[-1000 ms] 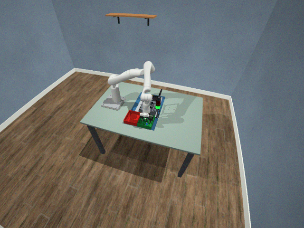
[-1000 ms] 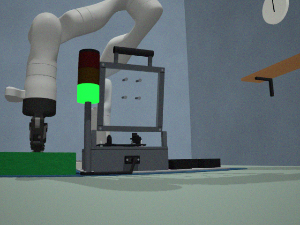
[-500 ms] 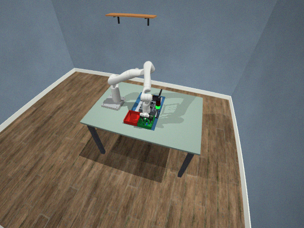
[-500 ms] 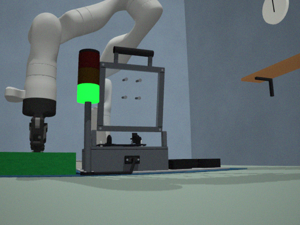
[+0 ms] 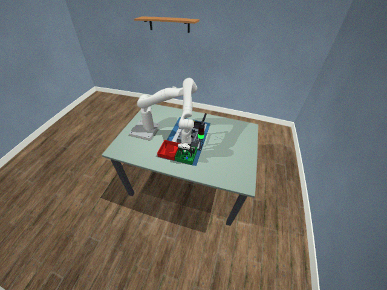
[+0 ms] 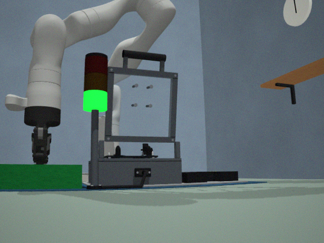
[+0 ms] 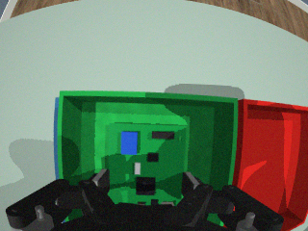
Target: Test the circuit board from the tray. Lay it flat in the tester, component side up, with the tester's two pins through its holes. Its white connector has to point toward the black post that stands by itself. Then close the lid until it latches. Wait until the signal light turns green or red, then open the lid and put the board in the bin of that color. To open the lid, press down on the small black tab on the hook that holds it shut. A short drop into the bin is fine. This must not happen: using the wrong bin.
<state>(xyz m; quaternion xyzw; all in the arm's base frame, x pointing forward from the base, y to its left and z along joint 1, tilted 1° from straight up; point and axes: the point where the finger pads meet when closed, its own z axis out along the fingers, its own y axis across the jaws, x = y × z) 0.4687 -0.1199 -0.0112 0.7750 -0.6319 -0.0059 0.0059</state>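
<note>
Now: the green bin 1 cm below my hand. The rest, counted from my hand: red bin 15 cm behind, 3 cm to the right, 1 cm below; green circuit board 1 cm below; clear lid 3 cm ahead, 21 cm to the left, 16 cm above.
</note>
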